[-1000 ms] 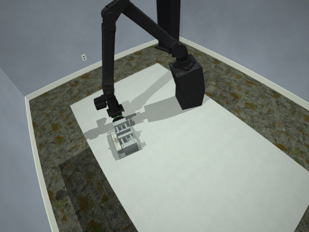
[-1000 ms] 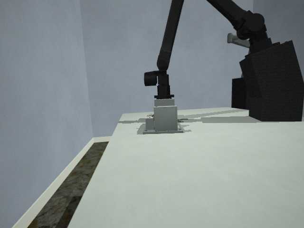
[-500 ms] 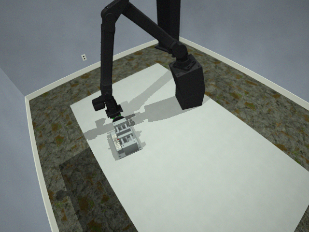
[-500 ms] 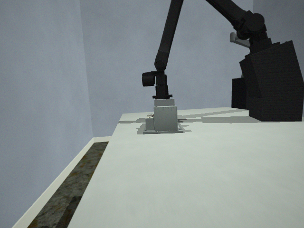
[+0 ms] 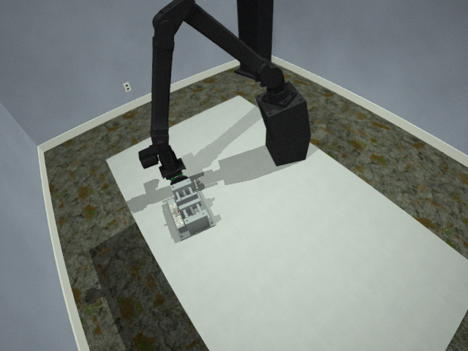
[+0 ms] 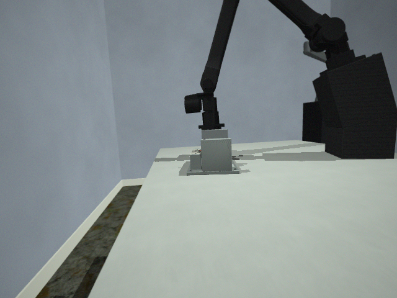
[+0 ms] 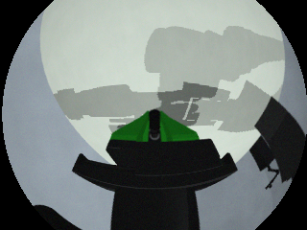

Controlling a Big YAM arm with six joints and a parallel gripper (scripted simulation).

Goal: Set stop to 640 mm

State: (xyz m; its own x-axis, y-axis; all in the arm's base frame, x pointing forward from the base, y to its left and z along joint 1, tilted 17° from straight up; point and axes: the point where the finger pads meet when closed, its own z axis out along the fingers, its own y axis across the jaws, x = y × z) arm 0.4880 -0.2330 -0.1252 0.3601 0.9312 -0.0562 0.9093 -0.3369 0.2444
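My gripper is now 1 cm short of the handwheel, 3 cm to the right of it and 1 cm below it.
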